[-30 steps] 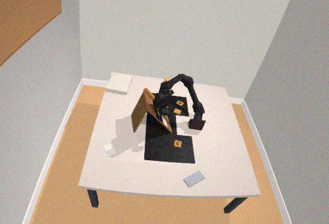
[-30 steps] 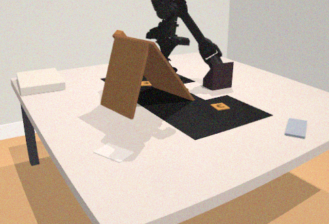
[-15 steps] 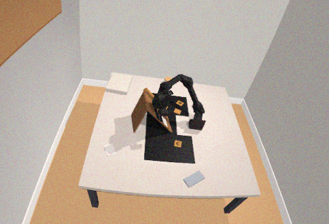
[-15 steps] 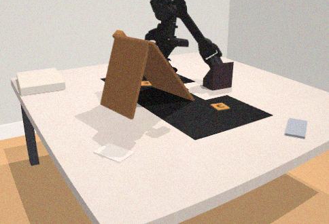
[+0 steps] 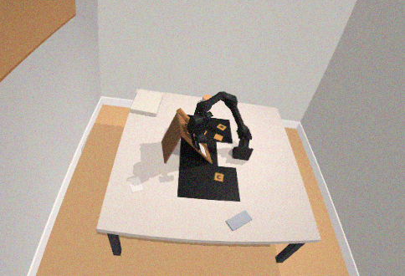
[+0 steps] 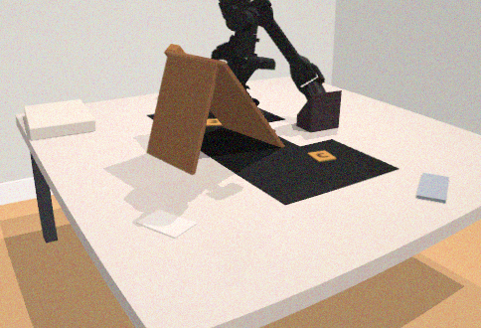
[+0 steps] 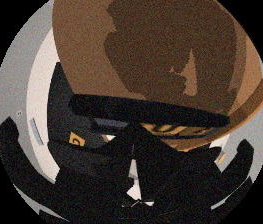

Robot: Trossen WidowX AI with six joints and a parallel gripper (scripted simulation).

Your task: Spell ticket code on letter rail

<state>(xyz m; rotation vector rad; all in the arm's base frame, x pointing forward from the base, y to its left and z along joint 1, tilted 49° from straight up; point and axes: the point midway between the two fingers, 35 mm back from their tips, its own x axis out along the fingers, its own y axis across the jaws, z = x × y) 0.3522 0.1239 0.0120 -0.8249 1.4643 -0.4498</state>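
Right now my gripper tip is 18 cm past the letter tile marked c, 14 cm to the right of it and 17 cm above it. From my gripper tip the other things lie so: black mat: 15 cm behind, 7 cm to the right, 17 cm below; white ticket: 6 cm behind, 1 cm to the right, 8 cm below; white card: 33 cm ahead, 27 cm to the left, 17 cm below.
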